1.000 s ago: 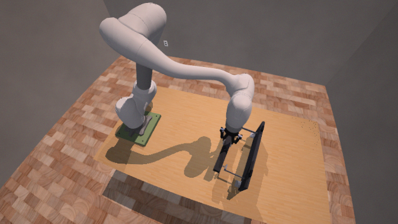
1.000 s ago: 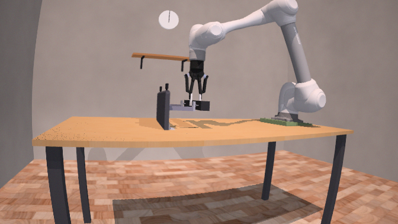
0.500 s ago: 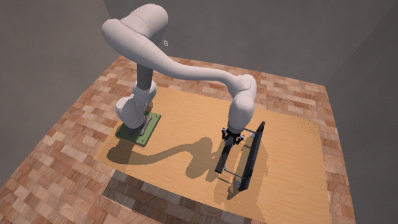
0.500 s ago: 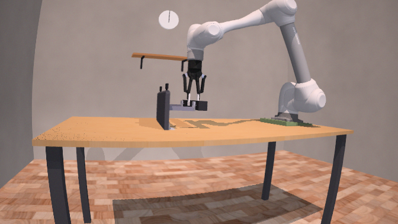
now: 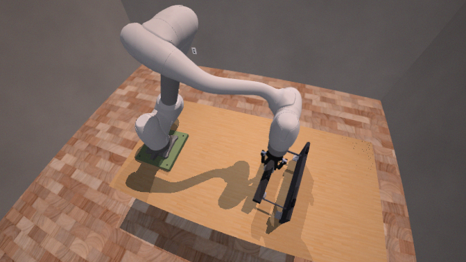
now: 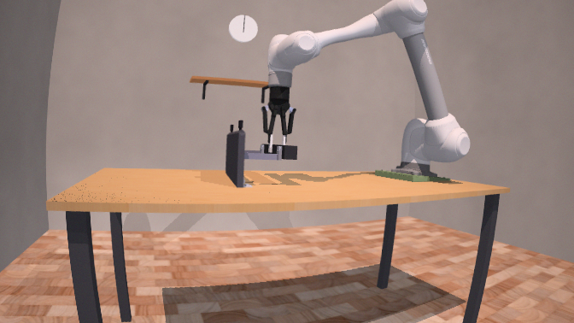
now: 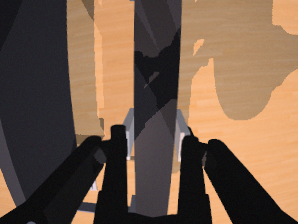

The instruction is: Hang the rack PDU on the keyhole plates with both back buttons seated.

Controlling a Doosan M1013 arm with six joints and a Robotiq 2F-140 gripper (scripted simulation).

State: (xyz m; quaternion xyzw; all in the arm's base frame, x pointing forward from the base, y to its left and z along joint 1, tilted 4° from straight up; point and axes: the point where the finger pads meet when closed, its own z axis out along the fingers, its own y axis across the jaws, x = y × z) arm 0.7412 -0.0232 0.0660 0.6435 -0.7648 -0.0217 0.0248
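The rack PDU is 20 mm below my hand and 20 mm ahead of it. Round my hand: dark upright panel: 160 mm ahead, 50 mm below, 30 mm to the right.
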